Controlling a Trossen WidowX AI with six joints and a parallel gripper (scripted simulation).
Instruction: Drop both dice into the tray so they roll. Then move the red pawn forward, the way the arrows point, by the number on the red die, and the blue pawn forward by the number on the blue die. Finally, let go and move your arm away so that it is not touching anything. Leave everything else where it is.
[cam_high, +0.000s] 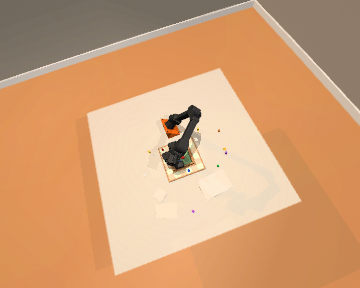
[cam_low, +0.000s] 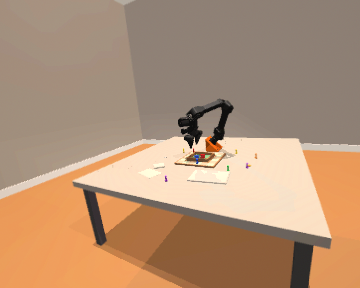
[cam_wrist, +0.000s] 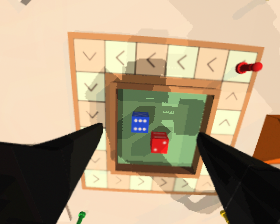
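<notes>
Right now the red pawn is 15 cm behind my gripper tip, 7 cm below it and 5 cm to the right of it. The rest, counted from my gripper tip: blue pawn 10 cm ahead, 7 cm below, 5 cm to the left; green tray 9 cm below, 4 cm to the left, 2 cm behind; green pawn 26 cm to the left, 16 cm ahead, 9 cm below.
</notes>
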